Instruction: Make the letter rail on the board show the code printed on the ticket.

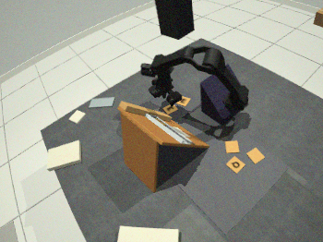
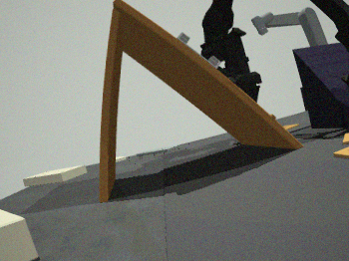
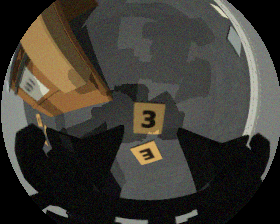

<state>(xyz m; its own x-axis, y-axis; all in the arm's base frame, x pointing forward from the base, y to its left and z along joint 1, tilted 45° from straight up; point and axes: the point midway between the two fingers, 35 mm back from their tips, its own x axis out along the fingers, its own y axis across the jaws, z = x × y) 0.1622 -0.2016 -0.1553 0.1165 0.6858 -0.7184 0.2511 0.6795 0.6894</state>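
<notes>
Now: gripper tip 120 mm short of the white ticket, 190 mm to the right of it and 40 mm below it. Also, from my gripper tip: cream block: 550 mm ahead, 200 mm to the right, 40 mm below; small cream card: 360 mm ahead, 390 mm to the right, 50 mm below; grey card: 200 mm ahead, 360 mm to the right, 50 mm below.
</notes>
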